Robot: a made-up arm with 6 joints.
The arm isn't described. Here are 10 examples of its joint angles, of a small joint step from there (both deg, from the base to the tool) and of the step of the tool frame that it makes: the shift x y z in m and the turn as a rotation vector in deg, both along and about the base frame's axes.
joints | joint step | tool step
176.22 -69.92 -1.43 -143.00 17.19 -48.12 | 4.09 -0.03 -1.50 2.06 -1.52 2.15 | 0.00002 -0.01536 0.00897 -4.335 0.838 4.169
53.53 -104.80 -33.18 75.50 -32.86 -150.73 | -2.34 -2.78 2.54 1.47 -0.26 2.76 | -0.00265 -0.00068 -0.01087 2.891 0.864 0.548
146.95 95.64 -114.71 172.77 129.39 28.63 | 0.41 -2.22 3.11 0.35 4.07 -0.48 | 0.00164 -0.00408 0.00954 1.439 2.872 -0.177
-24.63 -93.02 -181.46 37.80 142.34 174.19 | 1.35 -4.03 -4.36 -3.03 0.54 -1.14 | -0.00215 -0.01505 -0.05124 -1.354 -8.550 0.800
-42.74 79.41 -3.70 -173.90 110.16 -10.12 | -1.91 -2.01 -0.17 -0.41 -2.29 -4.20 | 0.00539 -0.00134 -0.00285 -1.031 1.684 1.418
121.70 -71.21 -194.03 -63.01 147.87 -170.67 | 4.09 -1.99 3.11 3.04 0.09 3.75 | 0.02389 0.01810 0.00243 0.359 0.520 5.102
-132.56 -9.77 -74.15 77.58 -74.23 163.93 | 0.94 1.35 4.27 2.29 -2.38 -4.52 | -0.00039 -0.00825 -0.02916 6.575 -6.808 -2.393
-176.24 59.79 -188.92 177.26 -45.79 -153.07 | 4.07 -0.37 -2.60 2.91 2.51 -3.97 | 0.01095 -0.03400 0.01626 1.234 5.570 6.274
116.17 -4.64 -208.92 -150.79 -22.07 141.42 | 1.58 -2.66 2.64 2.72 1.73 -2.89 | 0.00865 -0.01146 0.00095 1.833 0.898 1.590
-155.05 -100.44 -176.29 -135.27 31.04 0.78 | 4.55 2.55 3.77 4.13 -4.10 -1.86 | -0.01095 0.04018 0.05313 6.565 -7.623 2.013
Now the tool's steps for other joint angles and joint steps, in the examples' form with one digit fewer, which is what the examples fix.
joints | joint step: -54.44 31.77 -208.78 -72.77 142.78 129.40 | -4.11 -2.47 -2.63 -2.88 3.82 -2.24
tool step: -0.0275 0.0301 -0.0031 -0.52 -4.32 -5.18
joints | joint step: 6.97 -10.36 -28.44 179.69 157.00 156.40 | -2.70 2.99 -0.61 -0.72 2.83 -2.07
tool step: 0.0034 -0.0115 -0.0097 0.20 -0.44 -4.10
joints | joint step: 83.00 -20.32 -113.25 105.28 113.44 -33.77 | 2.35 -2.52 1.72 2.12 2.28 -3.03
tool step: -0.0070 -0.0197 0.0005 4.21 1.03 5.71
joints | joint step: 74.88 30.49 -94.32 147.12 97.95 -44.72 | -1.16 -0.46 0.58 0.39 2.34 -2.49
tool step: 0.0084 -0.0049 0.0031 3.15 -0.53 -2.23
